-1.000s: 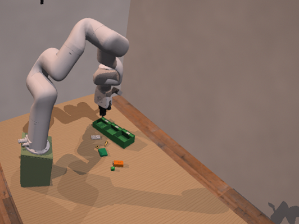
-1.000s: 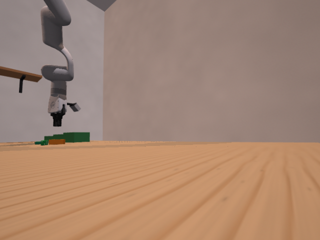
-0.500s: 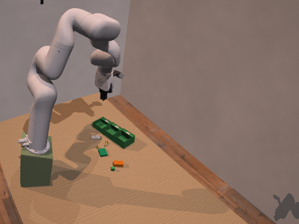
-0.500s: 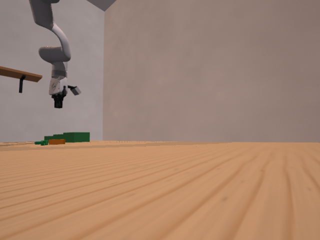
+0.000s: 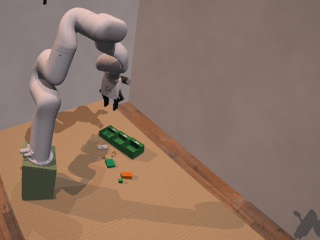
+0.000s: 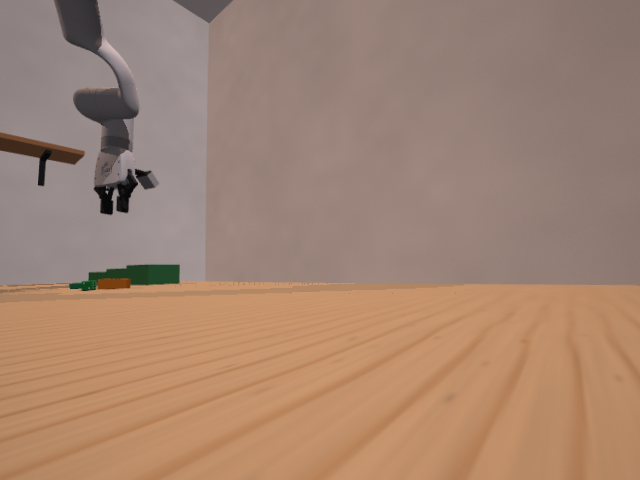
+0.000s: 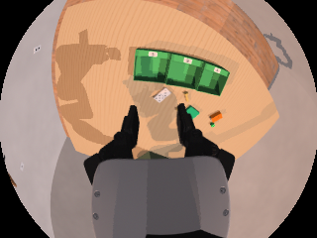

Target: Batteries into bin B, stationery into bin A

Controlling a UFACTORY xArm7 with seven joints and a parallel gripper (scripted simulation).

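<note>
The flat green block lies 12 cm behind my hand, 17 cm to the right of it and 20 cm below it. The rest, counted from my hand: white flat thing: 8 cm behind, 4 cm to the right, 20 cm below; orange block: 11 cm behind, 27 cm to the right, 20 cm below; tray: 2 cm ahead, 7 cm to the right, 19 cm below.
</note>
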